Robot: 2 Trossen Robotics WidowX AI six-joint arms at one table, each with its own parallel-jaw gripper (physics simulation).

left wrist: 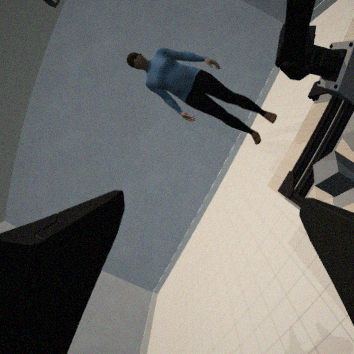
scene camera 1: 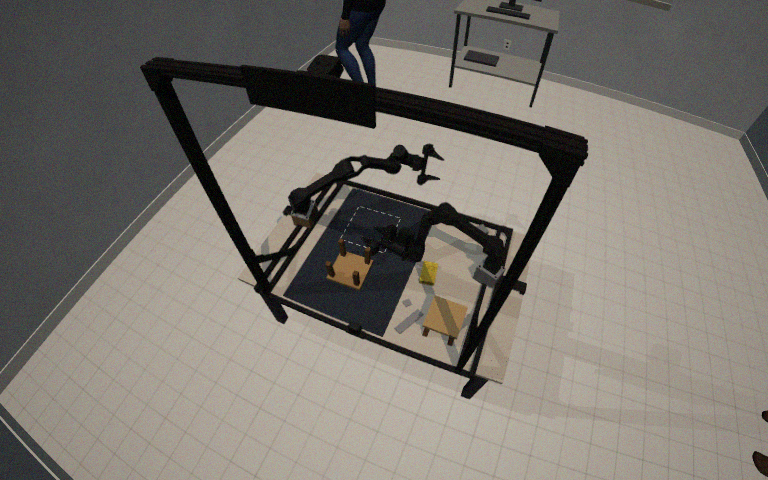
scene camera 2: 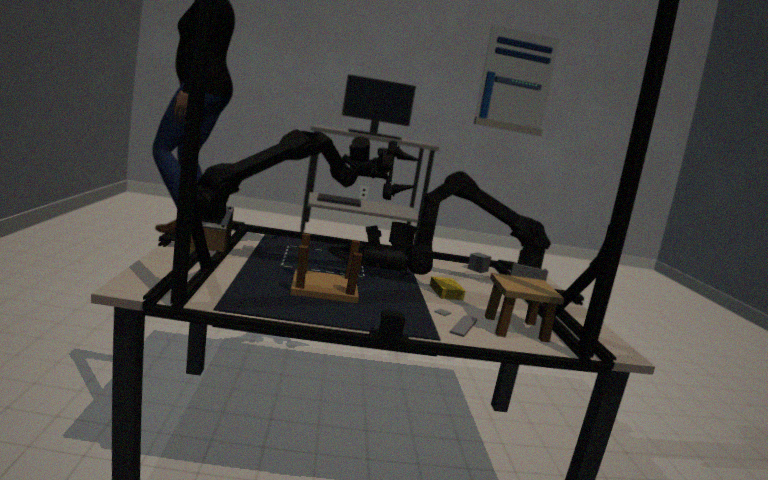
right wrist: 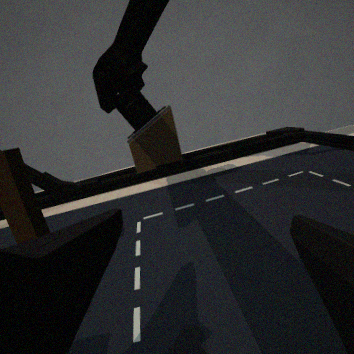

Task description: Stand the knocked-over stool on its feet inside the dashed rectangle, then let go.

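Seen in the pictures: left gripper, between the fingertips: [left wrist: 214,202] [scene camera 1: 442,169] [scene camera 2: 416,173]; right gripper, between the fingertips: [scene camera 1: 368,231] [scene camera 2: 330,249] [right wrist: 207,220]; left arm's base, origin of its link: [scene camera 1: 302,207] [scene camera 2: 211,215] [right wrist: 146,122]; right arm's base, origin of its link: [left wrist: 333,64] [scene camera 1: 491,267] [scene camera 2: 529,267].
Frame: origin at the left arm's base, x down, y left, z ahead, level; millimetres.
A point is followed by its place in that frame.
Note:
A light wooden stool [scene camera 1: 349,271] @(x 86, y -192, z 330 mm) [scene camera 2: 325,285] @(x 86, y -202, z 328 mm) lies upside down on the dark mat [scene camera 1: 365,314] @(x 101, y -349, z 474 mm) [scene camera 2: 254,300] @(x 101, y -327, z 178 mm), seat down and four dark legs up. One leg shows at the left of the right wrist view [right wrist: 20,200] @(x 28, y -109, z 275 mm). The dashed rectangle [scene camera 1: 357,207] [right wrist: 137,277] is behind the stool. My right gripper [scene camera 1: 374,236] @(x 51, y 16, z 331 mm) [right wrist: 207,220] @(x 51, y 16, z 331 mm) is open and empty, low over the rectangle's right part, just behind the stool; its fingertips are hard to see in scene camera 2. My left gripper [scene camera 1: 441,169] @(x -169, y 305, z 577 mm) [scene camera 2: 415,172] @(x -169, y 305, z 577 mm) [left wrist: 214,202] @(x -169, y 305, z 577 mm) is open and empty, high beyond the table's back edge.
Another stool [scene camera 1: 445,315] @(x -6, y -287, z 782 mm) [scene camera 2: 526,287] @(x -6, y -311, z 777 mm) stands upright at the table's right front. A yellow block [scene camera 1: 428,272] @(x 77, y -77, z 654 mm) [scene camera 2: 447,287] @(x 78, y -112, z 646 mm), a grey flat bar [scene camera 1: 408,321] @(x 100, y -314, z 649 mm) [scene camera 2: 463,325] @(x 100, y -320, z 647 mm) and a grey block [scene camera 2: 479,261] @(x 69, y 198, z 812 mm) [left wrist: 335,172] @(x 55, y 228, z 790 mm) lie right of the mat. Black frame posts [scene camera 1: 210,186] @(x -548, y -420, z 43 mm) rise around the table.

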